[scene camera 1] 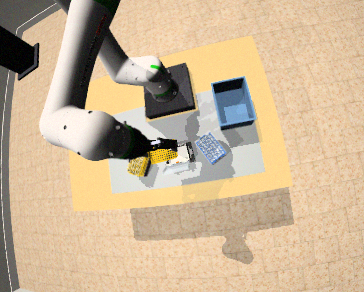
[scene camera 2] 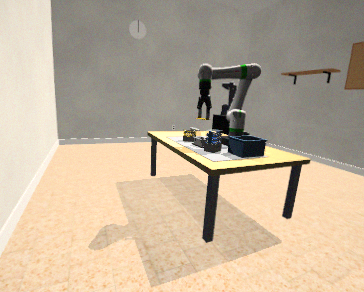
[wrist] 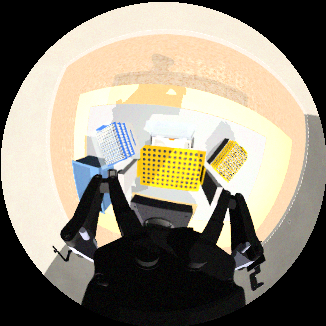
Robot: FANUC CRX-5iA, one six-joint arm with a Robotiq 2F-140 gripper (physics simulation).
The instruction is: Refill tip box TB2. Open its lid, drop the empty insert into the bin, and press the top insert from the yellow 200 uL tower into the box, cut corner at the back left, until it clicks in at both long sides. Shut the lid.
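My gripper [scene camera 1: 163,145] [scene camera 2: 203,117] [wrist: 169,171] is shut on a yellow insert [scene camera 1: 163,156] [wrist: 171,168] by its two short ends. The insert has open, dark holes and hangs high above the table, partly over tip box TB2 in the wrist view. TB2 [scene camera 1: 184,154] [wrist: 171,142] is partly hidden below it; white surface shows inside. Its clear lid [scene camera 1: 177,169] [wrist: 170,129] stands open on the side away from the robot base. The yellow tower [scene camera 1: 138,166] [scene camera 2: 190,134] [wrist: 230,160] stands beside the box. The bin [scene camera 1: 217,105] [scene camera 2: 246,146] [wrist: 89,176] is blue and open-topped.
A blue tower [scene camera 1: 211,148] [scene camera 2: 213,138] [wrist: 115,143] stands between the box and the bin. The robot base plate [scene camera 1: 185,90] [wrist: 165,209] is behind the box. A grey mat [scene camera 1: 245,165] lies on the yellow table [scene camera 1: 274,170].
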